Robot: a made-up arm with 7 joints. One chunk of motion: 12 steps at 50 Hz.
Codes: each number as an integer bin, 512 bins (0 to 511) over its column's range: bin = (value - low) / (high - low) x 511, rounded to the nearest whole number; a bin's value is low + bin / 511 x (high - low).
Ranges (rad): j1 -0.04..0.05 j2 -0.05..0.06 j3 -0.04..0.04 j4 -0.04..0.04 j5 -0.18..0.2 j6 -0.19..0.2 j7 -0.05..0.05
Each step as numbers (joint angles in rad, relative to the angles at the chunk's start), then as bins.
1 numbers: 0.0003 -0.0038 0.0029 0.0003 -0.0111 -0.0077 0.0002
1 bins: 229 215 274 257 227 239 257
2 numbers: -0.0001 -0.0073 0.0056 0.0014 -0.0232 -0.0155 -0.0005
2 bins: 227 198 291 264 211 229 253
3 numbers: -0.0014 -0.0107 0.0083 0.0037 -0.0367 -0.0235 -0.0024
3 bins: 219 183 309 279 193 218 243
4 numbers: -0.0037 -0.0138 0.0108 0.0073 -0.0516 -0.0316 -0.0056
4 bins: 206 168 324 302 173 208 227
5 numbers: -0.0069 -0.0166 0.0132 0.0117 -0.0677 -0.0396 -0.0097
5 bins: 188 155 340 330 151 197 206
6 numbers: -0.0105 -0.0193 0.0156 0.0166 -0.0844 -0.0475 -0.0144
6 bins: 167 143 355 362 129 187 182
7 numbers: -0.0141 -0.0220 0.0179 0.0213 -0.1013 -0.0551 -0.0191
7 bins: 147 130 370 392 106 177 158
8 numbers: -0.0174 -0.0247 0.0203 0.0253 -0.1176 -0.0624 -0.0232
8 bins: 128 118 385 417 84 167 137
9 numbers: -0.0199 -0.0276 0.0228 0.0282 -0.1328 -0.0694 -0.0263
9 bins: 114 104 401 436 63 158 121
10 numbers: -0.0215 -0.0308 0.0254 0.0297 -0.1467 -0.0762 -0.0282
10 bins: 105 89 418 445 45 149 111
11 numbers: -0.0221 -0.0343 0.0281 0.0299 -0.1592 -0.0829 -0.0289
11 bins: 102 73 435 446 28 140 108
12 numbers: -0.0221 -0.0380 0.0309 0.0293 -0.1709 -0.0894 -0.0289
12 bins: 102 56 453 443 12 132 108
